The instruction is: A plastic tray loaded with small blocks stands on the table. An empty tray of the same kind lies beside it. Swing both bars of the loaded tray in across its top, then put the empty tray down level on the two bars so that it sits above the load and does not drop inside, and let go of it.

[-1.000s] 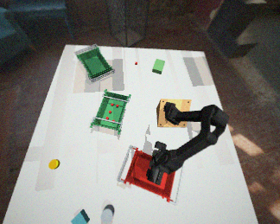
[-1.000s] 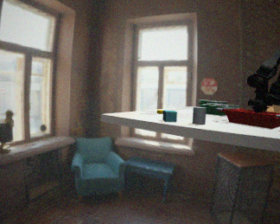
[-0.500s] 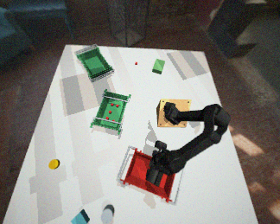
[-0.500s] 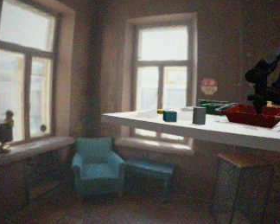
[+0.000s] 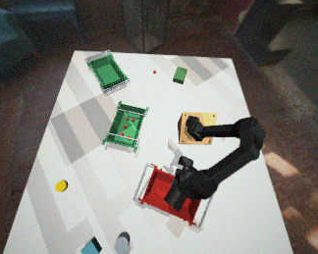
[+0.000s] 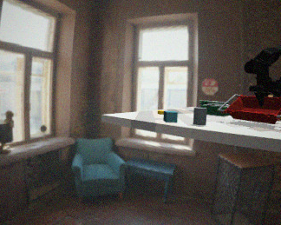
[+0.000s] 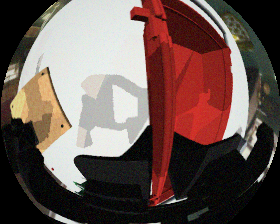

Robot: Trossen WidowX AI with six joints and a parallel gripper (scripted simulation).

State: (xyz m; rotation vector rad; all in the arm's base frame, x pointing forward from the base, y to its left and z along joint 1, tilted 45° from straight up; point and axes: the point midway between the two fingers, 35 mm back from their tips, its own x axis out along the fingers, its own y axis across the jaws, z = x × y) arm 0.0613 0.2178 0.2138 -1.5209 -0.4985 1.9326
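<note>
Right now the red tray is 2 cm ahead of my gripper tip and 7 cm to the left of it. Round my gripper tip: yellow disc (56 cm ahead, 10 cm to the left, 7 cm below); then grey cylinder (21 cm ahead, 28 cm to the left, 5 cm below); then cyan block (33 cm ahead, 32 cm to the left, 6 cm below).
</note>
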